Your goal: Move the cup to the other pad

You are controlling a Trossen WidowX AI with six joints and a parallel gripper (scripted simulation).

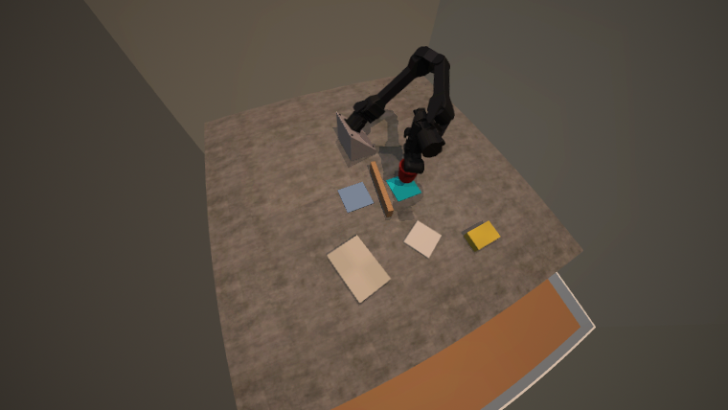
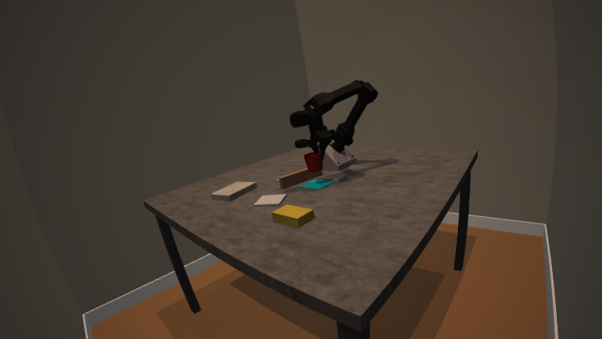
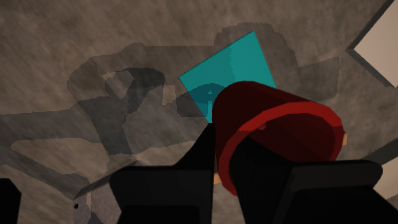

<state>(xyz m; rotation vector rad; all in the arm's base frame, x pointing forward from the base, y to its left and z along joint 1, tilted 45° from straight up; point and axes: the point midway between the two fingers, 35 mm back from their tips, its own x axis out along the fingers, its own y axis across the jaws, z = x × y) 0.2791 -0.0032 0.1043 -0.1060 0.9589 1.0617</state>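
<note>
My gripper tip is now 4 cm short of the small blue marble, 3 cm to the left of it and 2 cm above it. The rest, counted from my gripper tip: red cup: 2 cm ahead, 2 cm to the right; then teal pad: 3 cm ahead, 2 cm to the right, 10 cm below; then wooden bar: 11 cm to the right, 8 cm below.
</note>
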